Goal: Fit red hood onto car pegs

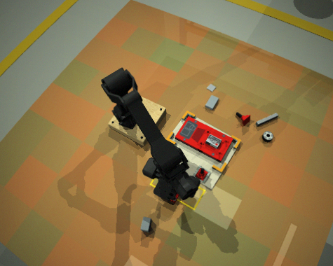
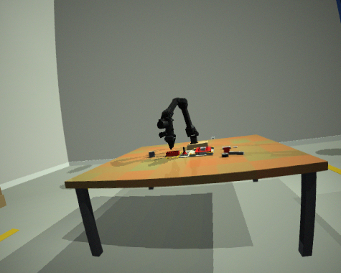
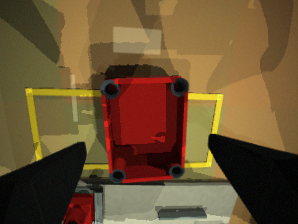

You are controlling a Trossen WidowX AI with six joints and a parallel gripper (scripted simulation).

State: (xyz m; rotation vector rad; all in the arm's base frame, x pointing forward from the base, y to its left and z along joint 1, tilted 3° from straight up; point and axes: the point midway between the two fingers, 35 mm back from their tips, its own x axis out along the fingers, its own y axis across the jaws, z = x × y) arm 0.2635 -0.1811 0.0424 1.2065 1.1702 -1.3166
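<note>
The red hood is 40 mm below my gripper tip. The rest, counted from my gripper tip: grey engine block (80 mm ahead, 220 mm to the left, 20 mm below); then silver wheel (270 mm ahead, 330 mm to the left, 40 mm below).
</note>
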